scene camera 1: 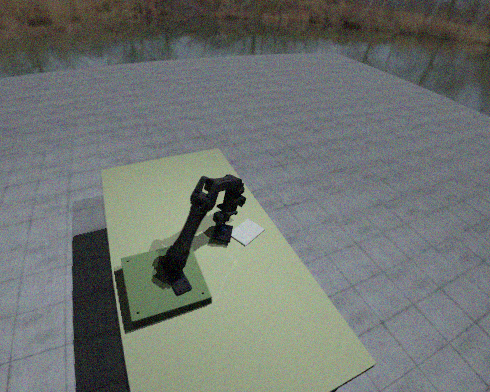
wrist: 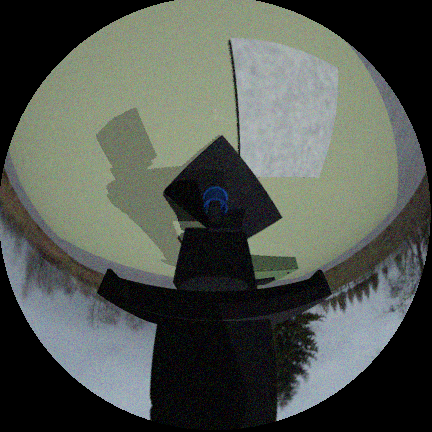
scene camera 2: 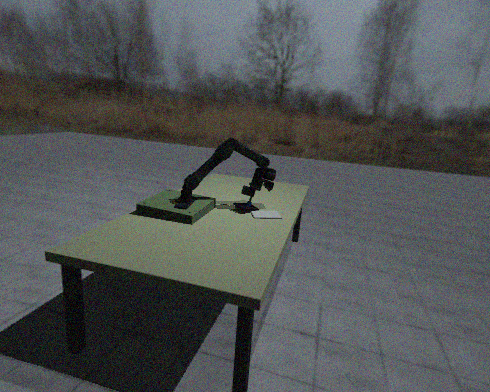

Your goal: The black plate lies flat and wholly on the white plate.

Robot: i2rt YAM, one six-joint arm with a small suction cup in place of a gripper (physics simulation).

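Observation:
Here is a black plate point(wrist: 248, 205), still resting on a white plate point(wrist: 286, 98). Stuck to the black plate is my suction cup point(wrist: 212, 192).

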